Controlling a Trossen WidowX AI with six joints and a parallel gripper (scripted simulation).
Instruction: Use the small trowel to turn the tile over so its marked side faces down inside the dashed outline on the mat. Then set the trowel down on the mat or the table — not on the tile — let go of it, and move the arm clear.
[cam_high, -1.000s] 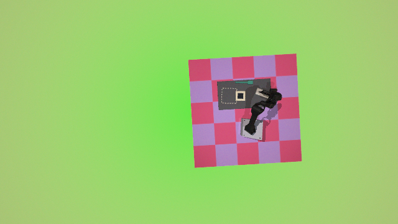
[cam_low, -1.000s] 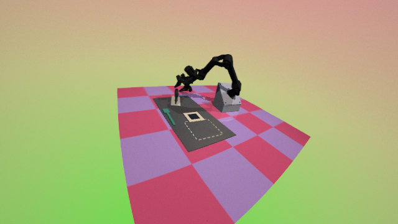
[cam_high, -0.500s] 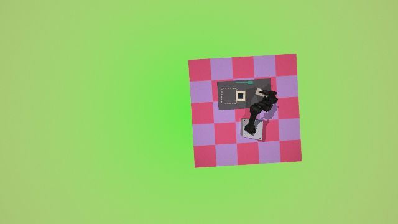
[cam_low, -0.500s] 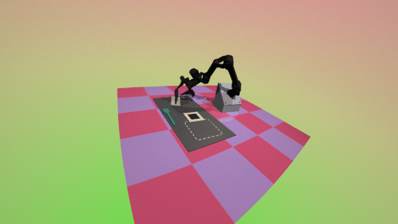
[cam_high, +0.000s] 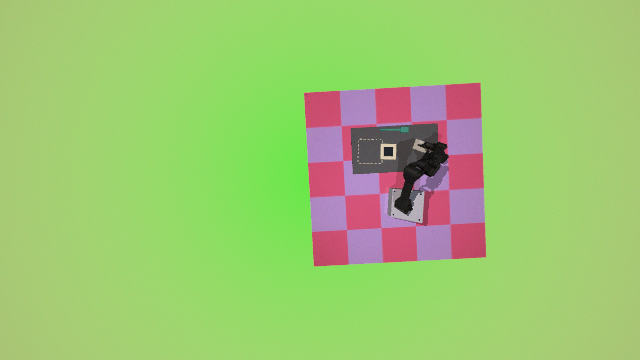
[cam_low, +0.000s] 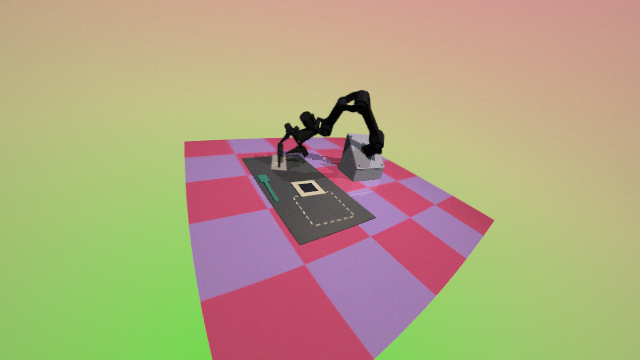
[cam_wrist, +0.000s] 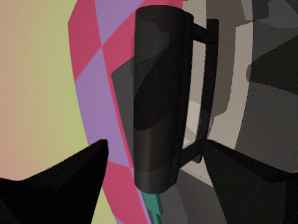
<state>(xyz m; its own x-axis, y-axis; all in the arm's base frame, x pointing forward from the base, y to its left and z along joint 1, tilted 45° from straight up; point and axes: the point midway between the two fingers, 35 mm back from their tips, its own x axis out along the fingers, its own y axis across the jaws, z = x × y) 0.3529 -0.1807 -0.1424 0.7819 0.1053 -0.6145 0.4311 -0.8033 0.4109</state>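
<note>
Now: gripper tip 20 mm short of the dark mat, 210 mm to the right of it and 100 mm above it. Round my gripper tip: green trowel: 160 mm ahead, 180 mm to the left, 80 mm below; cream tile: 10 mm ahead, 270 mm to the left, 80 mm below.
</note>
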